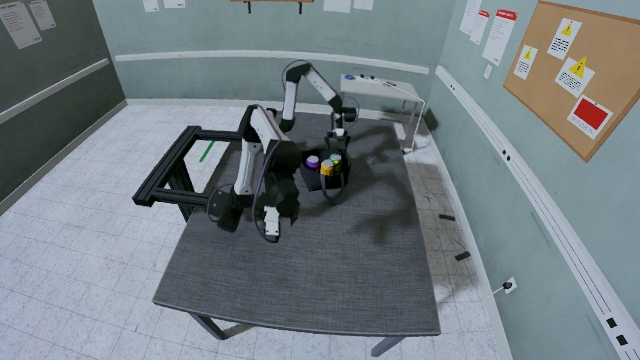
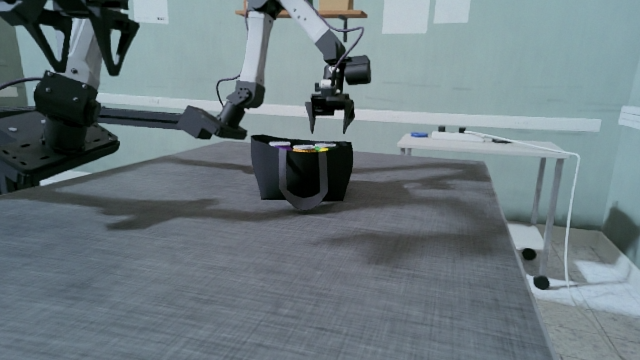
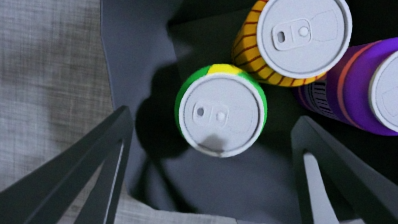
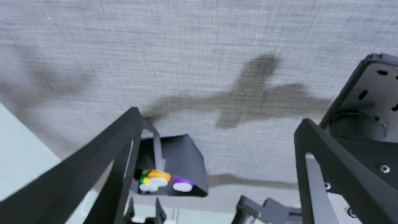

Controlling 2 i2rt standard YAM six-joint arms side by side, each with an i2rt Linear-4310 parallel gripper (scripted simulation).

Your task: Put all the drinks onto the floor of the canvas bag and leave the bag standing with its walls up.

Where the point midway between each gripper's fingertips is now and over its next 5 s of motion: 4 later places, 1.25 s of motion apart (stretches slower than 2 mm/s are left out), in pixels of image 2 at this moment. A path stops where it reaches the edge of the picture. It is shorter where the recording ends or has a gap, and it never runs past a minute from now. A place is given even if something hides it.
The left gripper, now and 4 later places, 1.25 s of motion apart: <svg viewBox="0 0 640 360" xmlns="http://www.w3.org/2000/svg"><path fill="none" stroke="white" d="M327 132L326 107L328 105L342 110L401 86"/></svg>
The right gripper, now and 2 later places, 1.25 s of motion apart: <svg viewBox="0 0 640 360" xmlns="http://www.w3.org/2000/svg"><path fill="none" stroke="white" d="M86 74L201 107L322 67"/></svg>
